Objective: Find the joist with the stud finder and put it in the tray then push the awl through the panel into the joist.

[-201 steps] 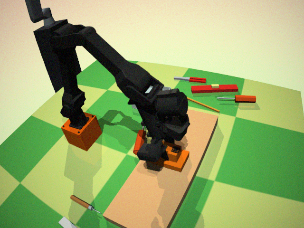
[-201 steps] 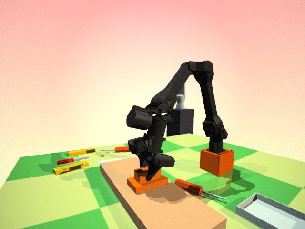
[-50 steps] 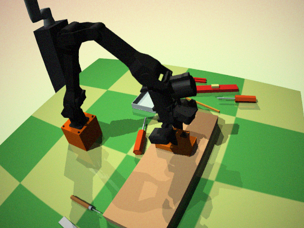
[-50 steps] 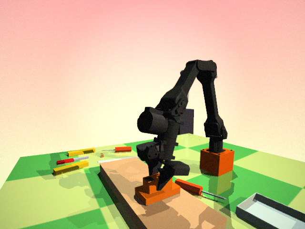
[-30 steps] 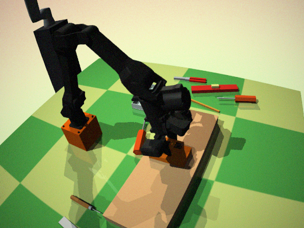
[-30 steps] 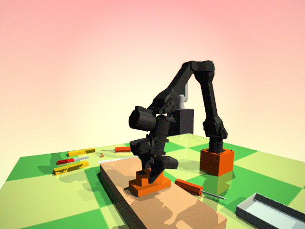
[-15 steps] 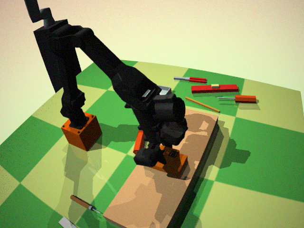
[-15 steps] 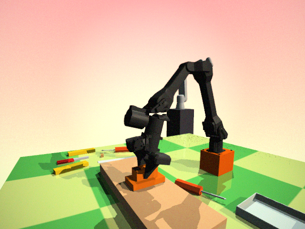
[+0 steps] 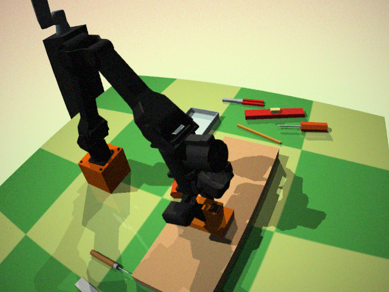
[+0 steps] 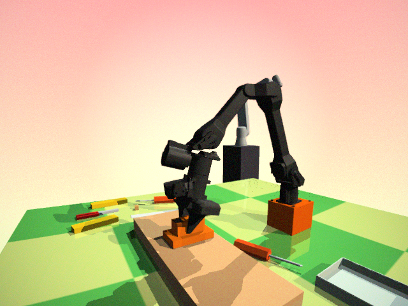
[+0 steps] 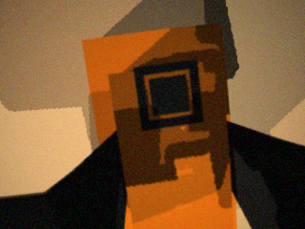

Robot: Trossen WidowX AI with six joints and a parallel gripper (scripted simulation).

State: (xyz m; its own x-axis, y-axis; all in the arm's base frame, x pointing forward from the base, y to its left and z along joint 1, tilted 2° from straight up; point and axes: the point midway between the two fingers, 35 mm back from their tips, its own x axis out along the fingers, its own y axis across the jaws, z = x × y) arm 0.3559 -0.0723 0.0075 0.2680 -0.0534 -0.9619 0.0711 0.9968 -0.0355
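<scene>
Right now the grey tray is 38 cm to the left of my gripper tip, 20 cm behind it and 5 cm below it. Also, from my gripper tip: orange stud finder: 2 cm above; awl: 19 cm to the right, 18 cm behind, 6 cm below; grey card: 30 cm to the right, 10 cm behind, 7 cm below.
</scene>
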